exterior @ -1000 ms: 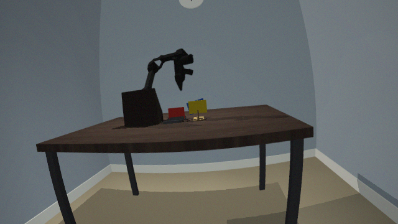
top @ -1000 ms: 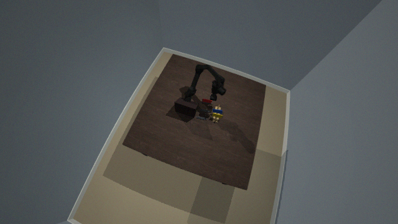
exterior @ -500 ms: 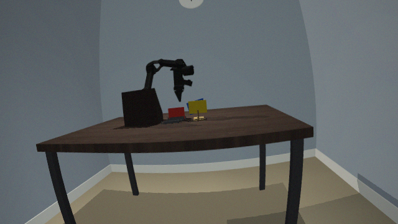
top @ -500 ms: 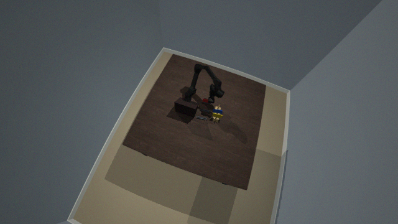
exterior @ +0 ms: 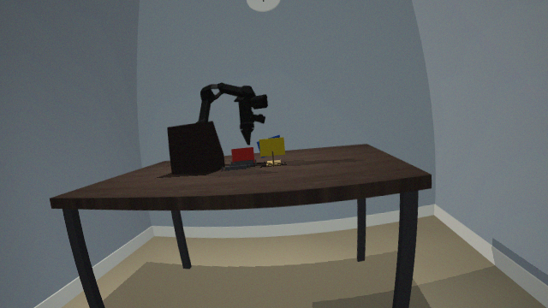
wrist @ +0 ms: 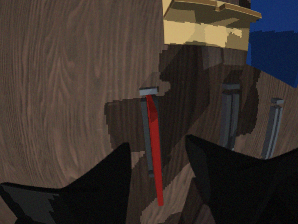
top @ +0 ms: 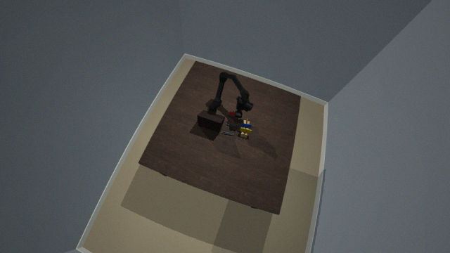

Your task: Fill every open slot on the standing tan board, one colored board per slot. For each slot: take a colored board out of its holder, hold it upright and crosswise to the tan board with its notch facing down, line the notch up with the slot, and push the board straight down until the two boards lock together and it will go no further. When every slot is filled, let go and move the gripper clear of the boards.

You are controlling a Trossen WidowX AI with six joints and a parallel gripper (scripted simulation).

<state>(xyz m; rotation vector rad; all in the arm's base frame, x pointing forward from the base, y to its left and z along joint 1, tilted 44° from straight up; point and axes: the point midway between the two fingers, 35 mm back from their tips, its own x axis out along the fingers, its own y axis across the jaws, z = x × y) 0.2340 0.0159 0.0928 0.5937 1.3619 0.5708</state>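
Right now my gripper tip is 3 cm past the red board and 6 cm above it. From my gripper tip the other things lie so: yellow board (10 cm ahead, 16 cm to the right, 2 cm below); tan board (10 cm ahead, 11 cm to the right, 5 cm below); blue board (10 cm ahead, 11 cm to the right, 2 cm below).
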